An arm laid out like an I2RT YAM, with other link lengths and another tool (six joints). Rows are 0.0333 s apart.
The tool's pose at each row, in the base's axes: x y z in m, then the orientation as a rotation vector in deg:
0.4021, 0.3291, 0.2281, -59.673, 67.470, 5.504
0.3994, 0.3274, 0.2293, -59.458, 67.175, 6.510
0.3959, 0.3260, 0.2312, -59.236, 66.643, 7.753
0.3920, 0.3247, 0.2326, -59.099, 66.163, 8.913
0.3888, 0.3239, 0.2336, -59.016, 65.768, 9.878
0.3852, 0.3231, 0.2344, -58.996, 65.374, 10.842
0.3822, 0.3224, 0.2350, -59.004, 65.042, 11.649
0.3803, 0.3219, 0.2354, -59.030, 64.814, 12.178
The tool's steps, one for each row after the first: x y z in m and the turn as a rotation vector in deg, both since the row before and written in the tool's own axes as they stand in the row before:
-0.0014, -0.0002, -0.0031, -0.284, -0.701, 0.611
-0.0025, 0.0000, -0.0034, -0.368, -0.993, 0.663
-0.0023, 0.0007, -0.0036, -0.407, -0.893, 0.596
-0.0019, 0.0008, -0.0027, -0.367, -0.730, 0.485
-0.0020, 0.0012, -0.0030, -0.421, -0.710, 0.458
-0.0016, 0.0011, -0.0025, -0.374, -0.588, 0.372
-0.0010, 0.0007, -0.0016, -0.262, -0.388, 0.231

